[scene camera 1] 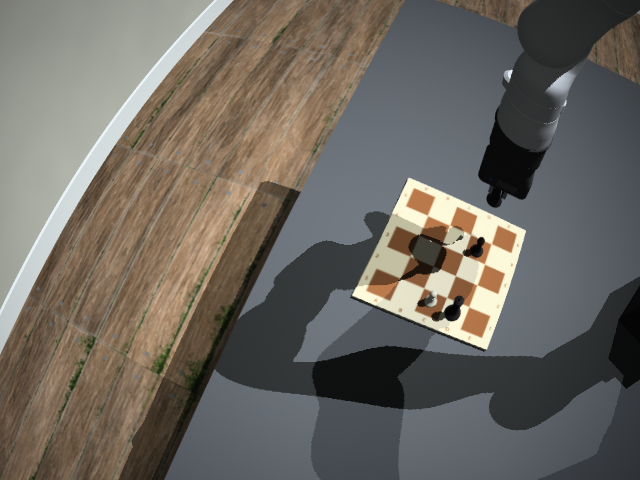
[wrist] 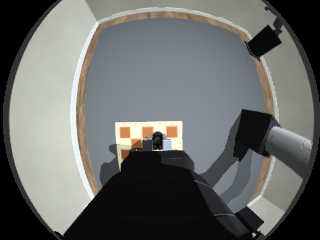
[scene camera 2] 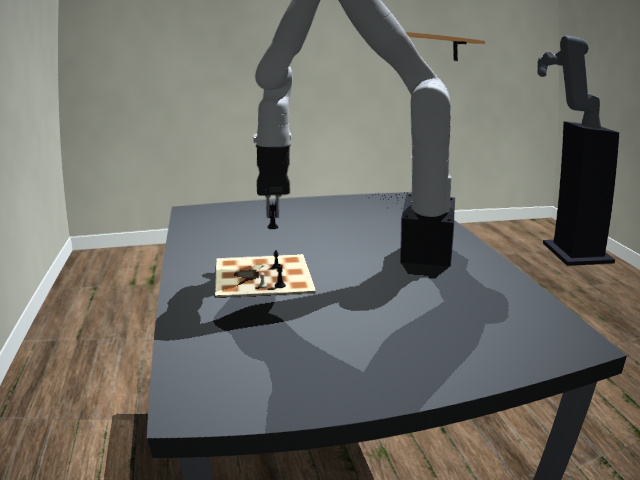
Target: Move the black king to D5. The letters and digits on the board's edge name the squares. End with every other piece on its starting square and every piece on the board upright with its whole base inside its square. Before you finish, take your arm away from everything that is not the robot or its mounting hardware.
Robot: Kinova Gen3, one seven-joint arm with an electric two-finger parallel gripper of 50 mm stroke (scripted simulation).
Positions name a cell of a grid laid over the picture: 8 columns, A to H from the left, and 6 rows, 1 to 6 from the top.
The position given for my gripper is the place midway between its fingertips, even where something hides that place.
Labels:
my gripper: scene camera 1 G3; wrist D4; scene camera 2 D3
chessboard: scene camera 1 F4; wrist D4; scene camera 2 C4

